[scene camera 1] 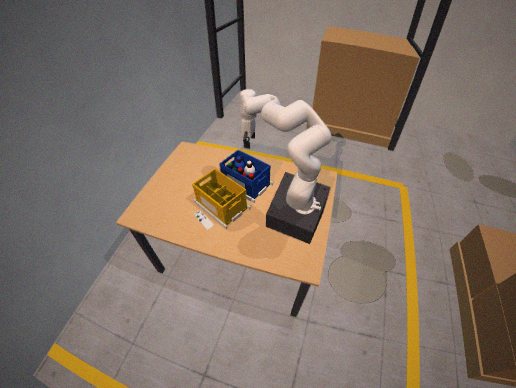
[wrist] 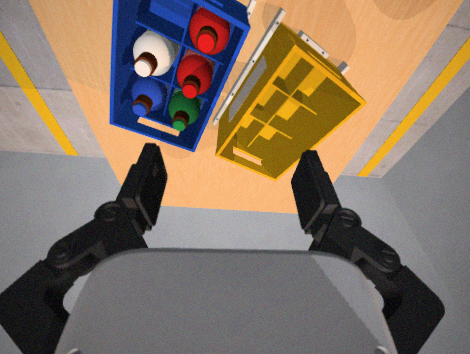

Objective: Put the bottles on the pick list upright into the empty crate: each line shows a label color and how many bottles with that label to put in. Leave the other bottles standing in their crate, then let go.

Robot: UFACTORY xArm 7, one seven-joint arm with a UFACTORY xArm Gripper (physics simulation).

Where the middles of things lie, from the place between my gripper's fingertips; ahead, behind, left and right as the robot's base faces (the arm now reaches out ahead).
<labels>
I see my gripper 350 mm above the white bottle (wrist: 154, 54), 150 mm to the left of it and 70 mm short of it. From my hand the other things lie so: blue bottle (wrist: 149, 94) (350 mm below, 170 mm to the right, 160 mm ahead); green bottle (wrist: 184, 111) (350 mm below, 180 mm ahead, 90 mm to the right).
</labels>
